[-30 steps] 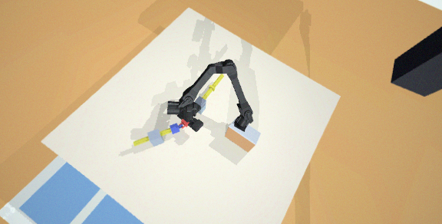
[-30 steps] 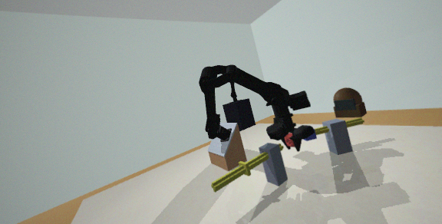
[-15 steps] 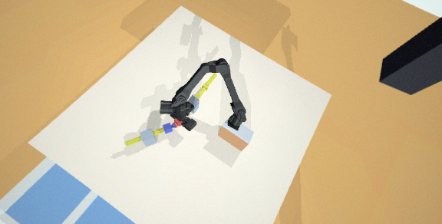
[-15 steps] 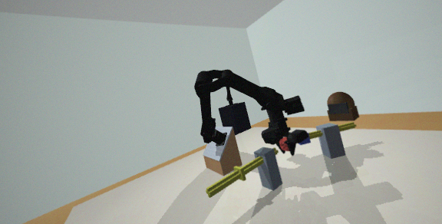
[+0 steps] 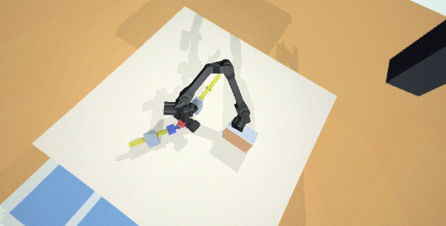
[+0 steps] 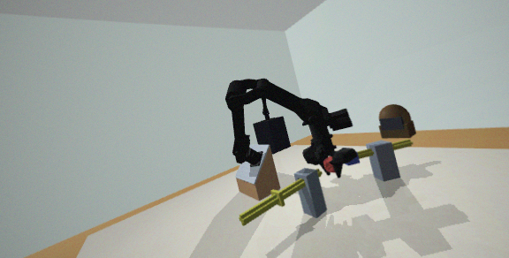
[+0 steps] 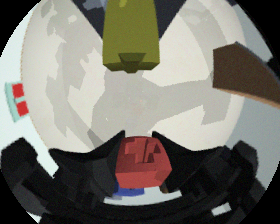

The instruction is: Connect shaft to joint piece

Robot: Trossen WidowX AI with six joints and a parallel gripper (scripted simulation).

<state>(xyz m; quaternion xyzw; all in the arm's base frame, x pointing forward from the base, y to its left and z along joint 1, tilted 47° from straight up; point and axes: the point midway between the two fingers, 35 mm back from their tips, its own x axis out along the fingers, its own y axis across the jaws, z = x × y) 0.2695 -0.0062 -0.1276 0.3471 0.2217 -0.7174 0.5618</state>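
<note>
The red square joint piece lies 40 mm above my gripper tip and 10 mm to the left of it.
</note>
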